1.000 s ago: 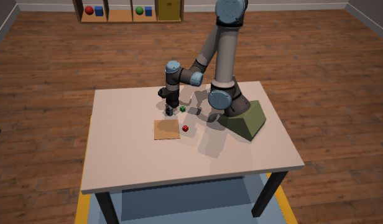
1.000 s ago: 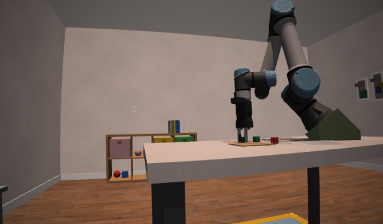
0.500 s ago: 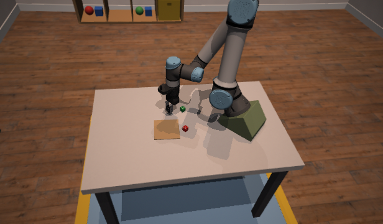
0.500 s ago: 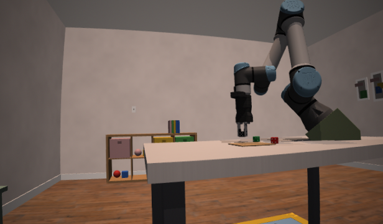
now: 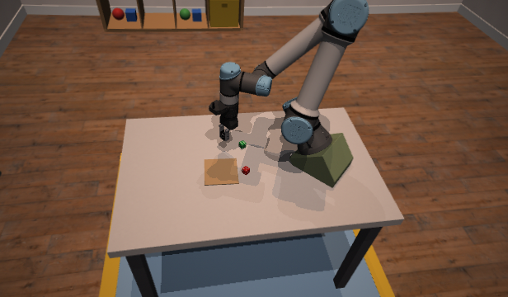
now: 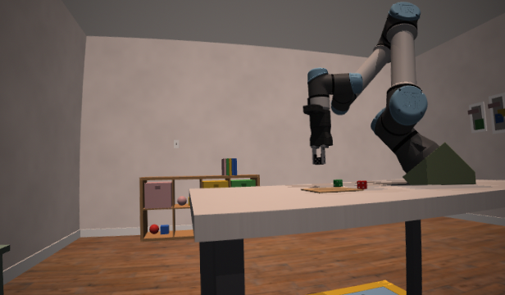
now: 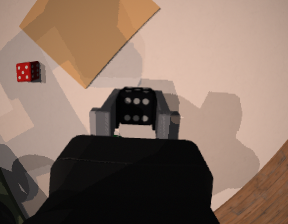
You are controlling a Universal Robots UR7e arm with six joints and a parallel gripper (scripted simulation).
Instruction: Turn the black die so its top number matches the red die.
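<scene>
The tan mat lies 6 cm ahead of my hand, 10 cm to the left of it and 10 cm below it. Also, from my hand: red die 4 cm behind, 15 cm to the left, 9 cm below; then green die 9 cm behind, 9 cm below; then black die 1 cm below.
</scene>
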